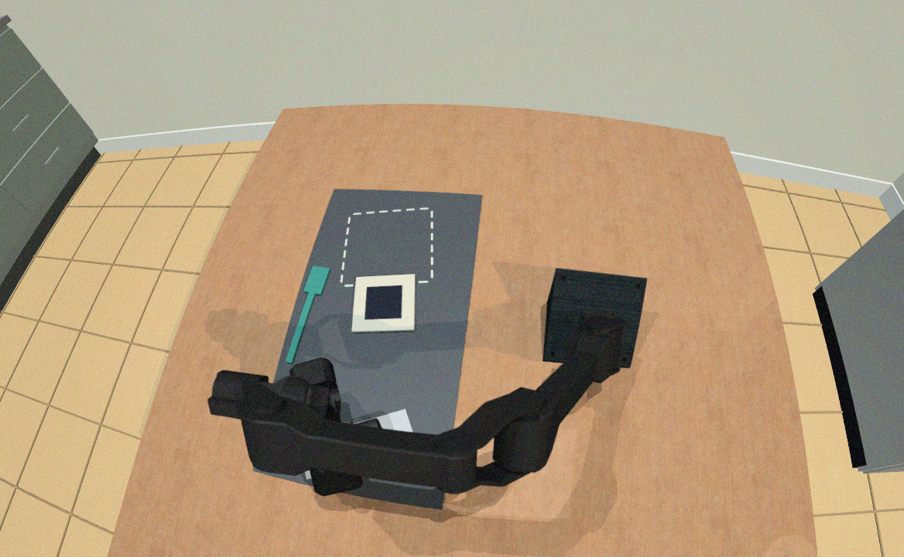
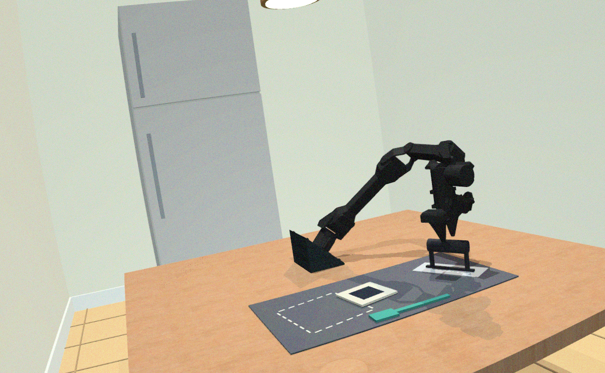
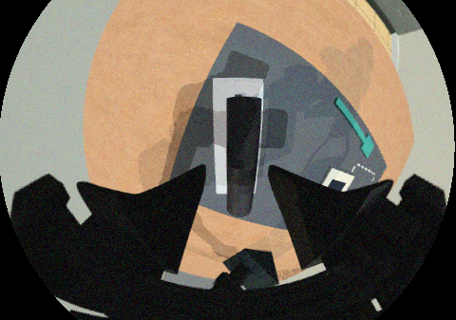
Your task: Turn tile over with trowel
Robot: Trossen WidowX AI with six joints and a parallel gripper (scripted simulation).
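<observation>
Right now the trowel is 50 mm below my gripper tip and 20 mm ahead of it. The rest, counted from my gripper tip: teal flat tool: 280 mm to the right, 110 mm ahead, 90 mm below; then cream tile: 280 mm to the right, 80 mm below, 40 mm behind; then grey mat: 240 mm to the right, 110 mm below, 20 mm behind.
</observation>
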